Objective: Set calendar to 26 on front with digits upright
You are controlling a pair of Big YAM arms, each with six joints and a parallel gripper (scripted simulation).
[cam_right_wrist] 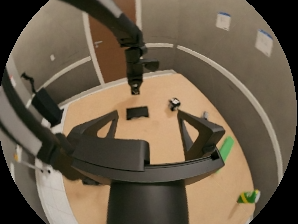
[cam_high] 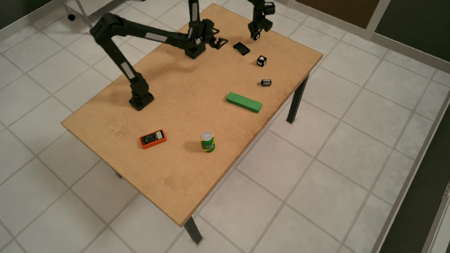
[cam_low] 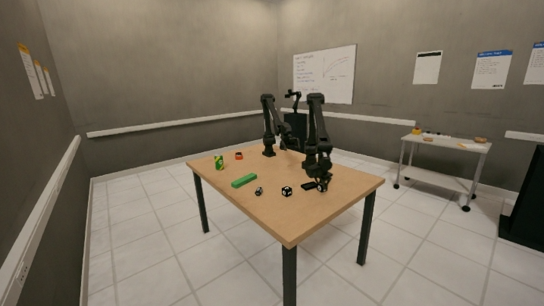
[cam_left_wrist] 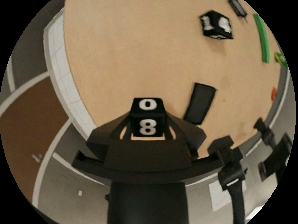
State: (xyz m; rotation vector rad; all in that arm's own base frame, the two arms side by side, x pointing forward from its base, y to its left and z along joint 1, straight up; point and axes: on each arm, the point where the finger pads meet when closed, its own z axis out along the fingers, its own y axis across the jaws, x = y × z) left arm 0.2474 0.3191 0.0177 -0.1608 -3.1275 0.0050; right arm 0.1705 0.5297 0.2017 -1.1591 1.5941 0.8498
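The black calendar cube lies 15 cm to the right of my left hand, 14 cm ahead of it and 3 cm below it.
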